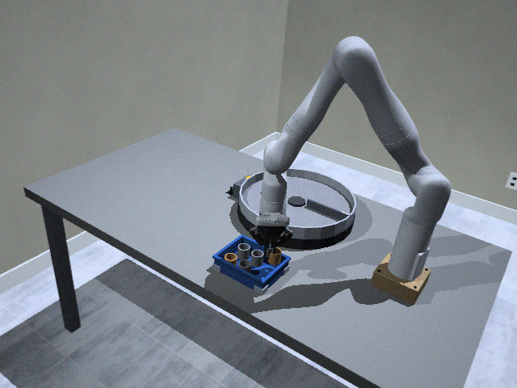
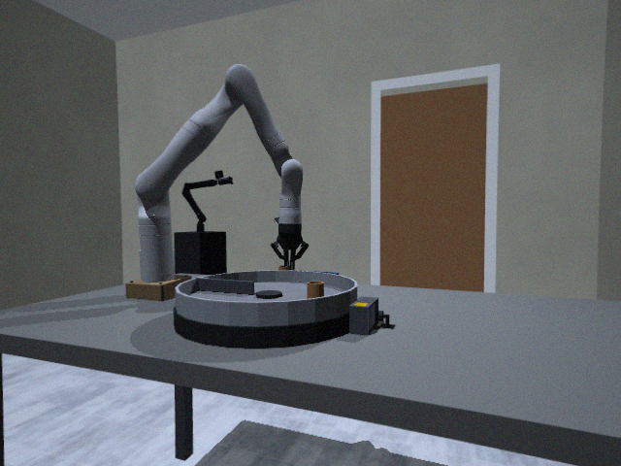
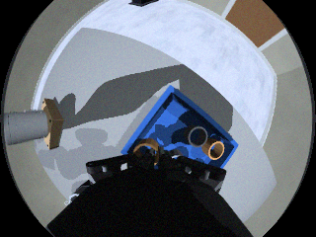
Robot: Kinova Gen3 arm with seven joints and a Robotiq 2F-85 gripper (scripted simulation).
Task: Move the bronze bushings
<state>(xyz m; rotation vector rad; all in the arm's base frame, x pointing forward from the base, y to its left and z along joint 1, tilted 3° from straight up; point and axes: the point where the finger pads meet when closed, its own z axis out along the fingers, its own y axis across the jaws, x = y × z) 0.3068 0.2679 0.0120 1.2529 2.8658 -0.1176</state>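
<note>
Now: the turntable disc 320 mm to the right of my hand, 150 mm ahead of it and 30 mm below it.
</note>
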